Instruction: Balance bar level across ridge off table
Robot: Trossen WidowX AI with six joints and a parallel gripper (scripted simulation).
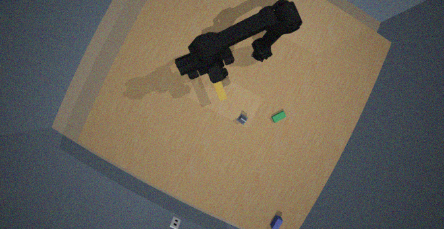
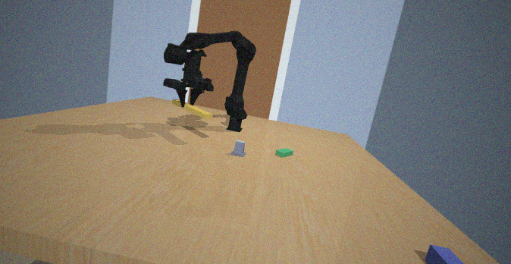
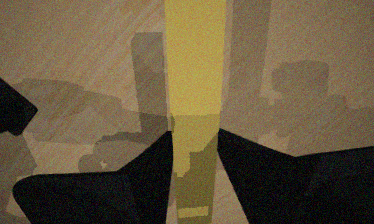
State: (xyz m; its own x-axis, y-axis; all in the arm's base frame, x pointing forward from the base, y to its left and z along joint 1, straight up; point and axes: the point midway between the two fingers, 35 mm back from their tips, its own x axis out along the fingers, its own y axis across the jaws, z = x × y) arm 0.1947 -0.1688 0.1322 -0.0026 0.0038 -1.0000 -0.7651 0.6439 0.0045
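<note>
The yellow bar lies 20 mm ahead of my gripper tip and 20 mm to the left of it. The rest, counted from my gripper tip: grey ridge block: 140 mm ahead, 240 mm to the left, 50 mm below; blue block: 550 mm ahead, 670 mm to the left, 80 mm below; green block: 40 mm ahead, 400 mm to the left, 90 mm below.
</note>
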